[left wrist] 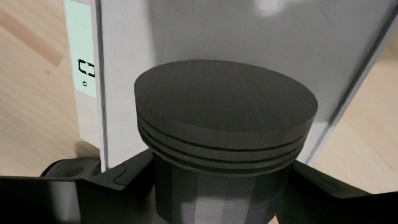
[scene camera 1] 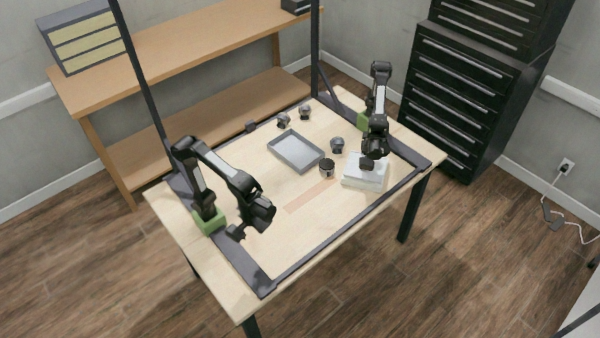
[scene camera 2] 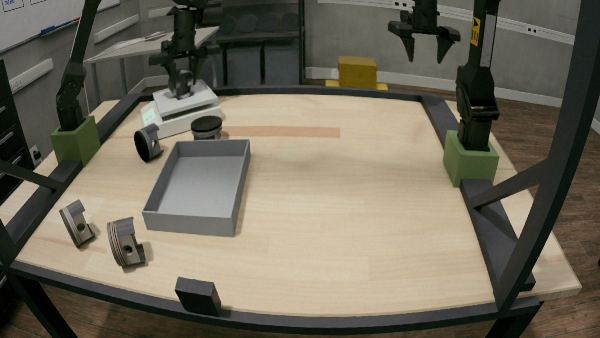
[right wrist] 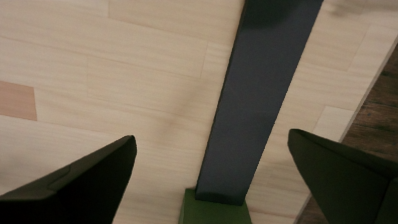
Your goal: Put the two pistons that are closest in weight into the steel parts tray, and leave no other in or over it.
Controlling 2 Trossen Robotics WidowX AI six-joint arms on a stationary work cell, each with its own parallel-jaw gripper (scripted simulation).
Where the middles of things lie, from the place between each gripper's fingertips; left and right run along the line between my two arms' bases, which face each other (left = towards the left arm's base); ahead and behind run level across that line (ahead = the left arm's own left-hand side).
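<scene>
The grey pan (scene camera 2: pixel 168 103) is 30 mm behind my right hand, 600 mm to the left of it and 140 mm below it. Counted from my right hand too, the white scale (scene camera 2: pixel 179 122) is 30 mm behind, 610 mm to the left and 160 mm below. The steel parts tray (scene camera 2: pixel 199 178) is 340 mm behind my right hand, 450 mm to the left of it and 190 mm below it.
My left hand is 1 cm to the right of the grey pan and 7 cm above it. The white scale is 2 cm to the left of my left hand and 9 cm below it, while the steel parts tray is 14 cm to the right of my left hand, 31 cm behind it and 11 cm below it. Going by its middle, the steel parts tray is nearer to my left hand than to my right hand.
</scene>
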